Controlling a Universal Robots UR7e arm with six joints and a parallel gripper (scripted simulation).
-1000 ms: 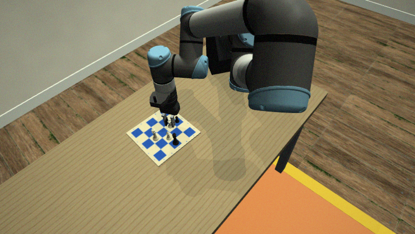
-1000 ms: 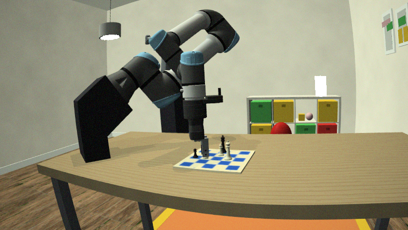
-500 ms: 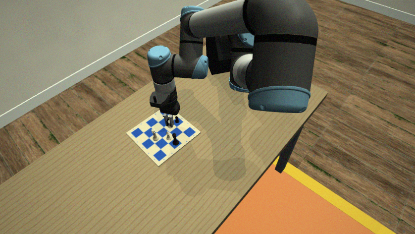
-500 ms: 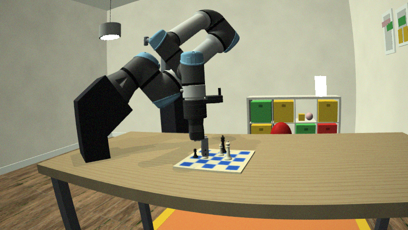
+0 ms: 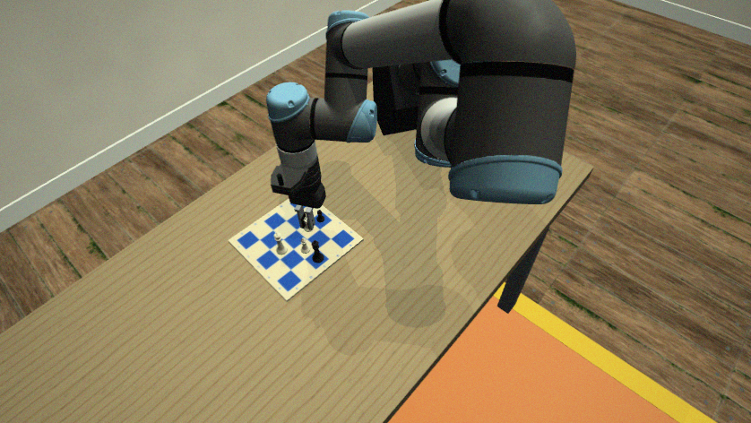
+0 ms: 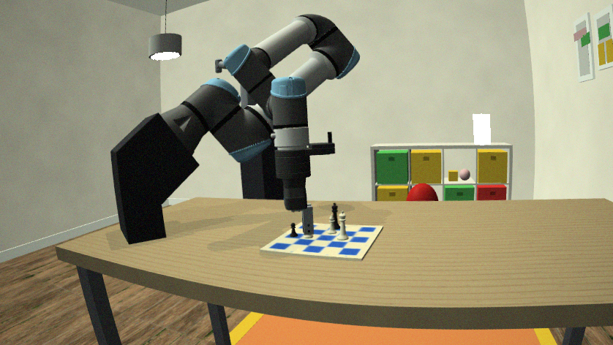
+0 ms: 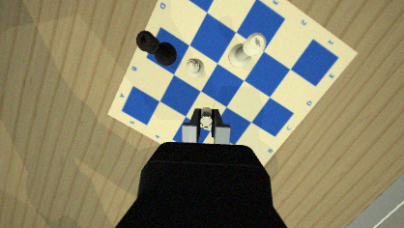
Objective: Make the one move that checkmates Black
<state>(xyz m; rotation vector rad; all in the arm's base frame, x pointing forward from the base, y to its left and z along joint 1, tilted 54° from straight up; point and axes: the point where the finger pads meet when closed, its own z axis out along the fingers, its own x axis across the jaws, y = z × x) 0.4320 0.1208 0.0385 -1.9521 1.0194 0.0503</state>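
The black pawn lies 4 cm behind my hand, 1 cm to the right of it and 1 cm below it. Also, from my hand: blue-and-cream chessboard: 4 cm ahead, 3 cm below, 1 cm to the left; then black king: 9 cm to the left, 2 cm ahead; then tall white piece: 8 cm ahead, 3 cm to the left.
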